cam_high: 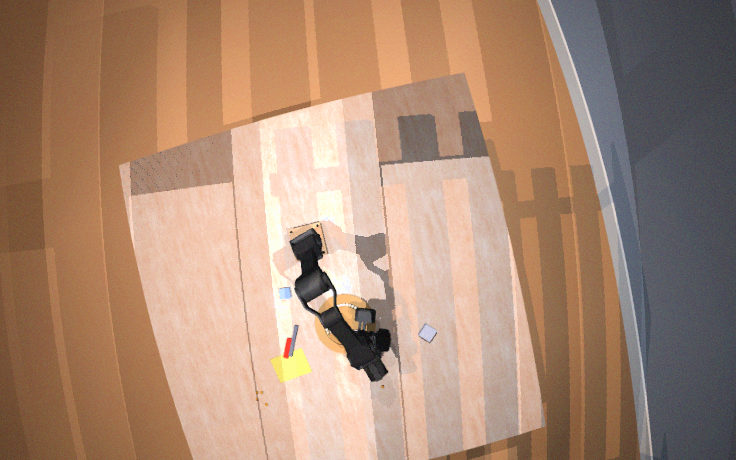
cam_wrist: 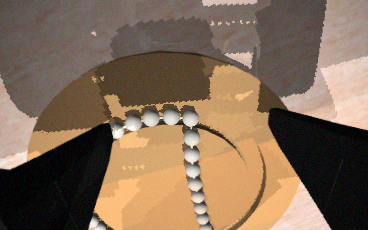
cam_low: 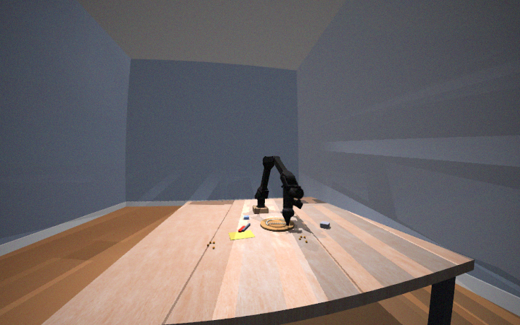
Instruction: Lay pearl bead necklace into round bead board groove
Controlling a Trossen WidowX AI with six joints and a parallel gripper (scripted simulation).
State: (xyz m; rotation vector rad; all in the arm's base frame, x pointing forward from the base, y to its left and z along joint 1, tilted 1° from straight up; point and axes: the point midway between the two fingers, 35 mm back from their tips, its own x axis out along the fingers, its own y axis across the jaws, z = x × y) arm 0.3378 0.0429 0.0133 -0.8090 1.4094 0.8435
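The round bead board lies 5 cm behind my gripper tip, 5 cm to the right of it and 1 cm below it. Round my gripper tip: grey block (9 cm ahead, 19 cm to the left, 1 cm below); then yellow note (2 cm ahead, 28 cm to the right, 2 cm below); then red marker (5 cm behind, 25 cm to the right, 2 cm below).
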